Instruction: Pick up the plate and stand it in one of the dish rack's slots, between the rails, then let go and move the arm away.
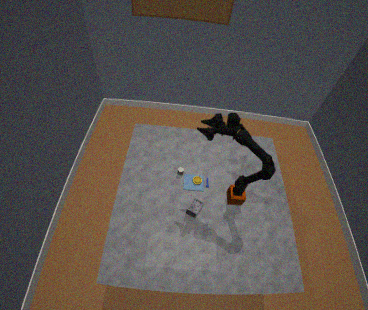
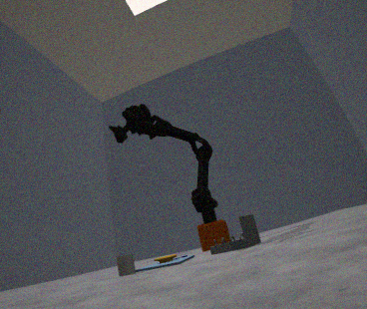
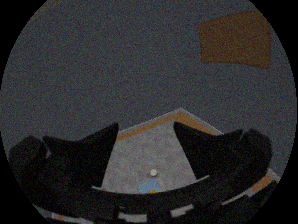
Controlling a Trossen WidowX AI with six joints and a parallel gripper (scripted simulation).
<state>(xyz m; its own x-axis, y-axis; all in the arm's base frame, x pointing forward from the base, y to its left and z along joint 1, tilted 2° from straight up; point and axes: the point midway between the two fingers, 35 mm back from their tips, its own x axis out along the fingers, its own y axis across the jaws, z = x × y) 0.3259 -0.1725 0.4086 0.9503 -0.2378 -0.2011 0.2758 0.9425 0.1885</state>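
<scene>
The yellow plate lies 6 cm behind my gripper tip, 7 cm to the left of it and 50 cm below it. Round my gripper tip: grey dish rack: 6 cm behind, 29 cm to the left, 50 cm below; then blue utensil: 14 cm behind, 8 cm to the left, 52 cm below.
</scene>
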